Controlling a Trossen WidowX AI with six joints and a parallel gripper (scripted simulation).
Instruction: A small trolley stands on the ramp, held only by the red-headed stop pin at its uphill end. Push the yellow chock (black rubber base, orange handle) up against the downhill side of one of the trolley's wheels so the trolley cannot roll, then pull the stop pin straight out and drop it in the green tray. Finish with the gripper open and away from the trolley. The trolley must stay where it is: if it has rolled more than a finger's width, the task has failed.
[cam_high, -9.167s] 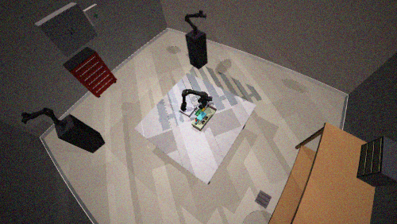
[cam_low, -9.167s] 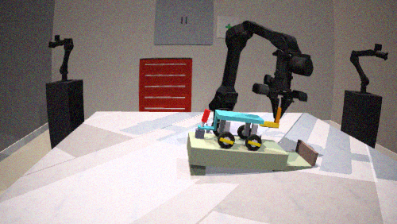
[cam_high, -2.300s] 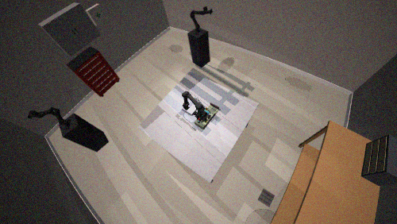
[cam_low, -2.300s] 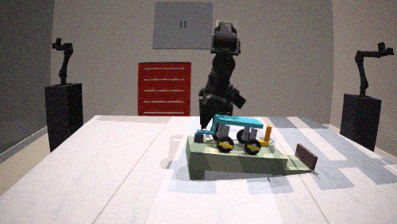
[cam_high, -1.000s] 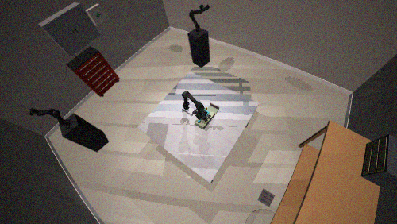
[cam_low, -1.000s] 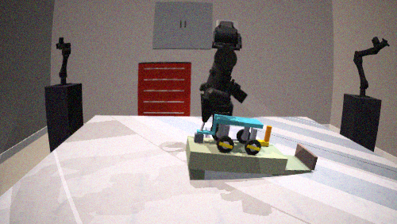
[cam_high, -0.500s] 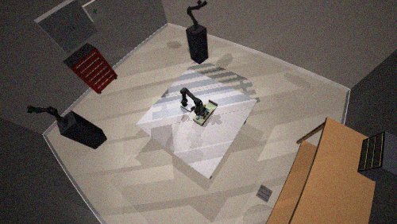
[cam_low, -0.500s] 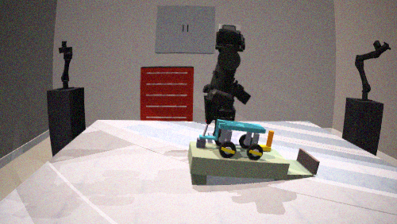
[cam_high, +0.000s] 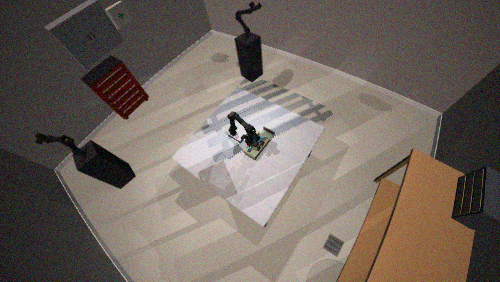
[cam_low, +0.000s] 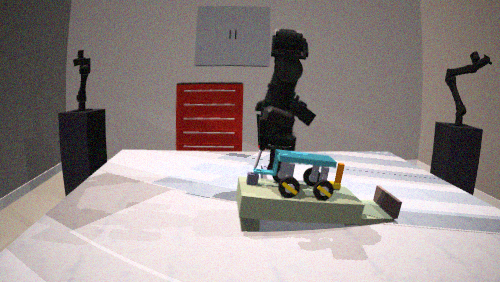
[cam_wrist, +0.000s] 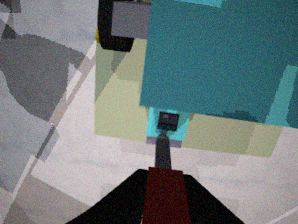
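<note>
Now: the green tray 130 mm behind my gripper tip, 160 mm to the left of it and 170 mm below it. Round my gripper tip: red-headed stop pin: right at my gripper tip; then pale green ramp: 90 mm to the left, 120 mm below; then trolley: 90 mm to the left, 60 mm below.
</note>
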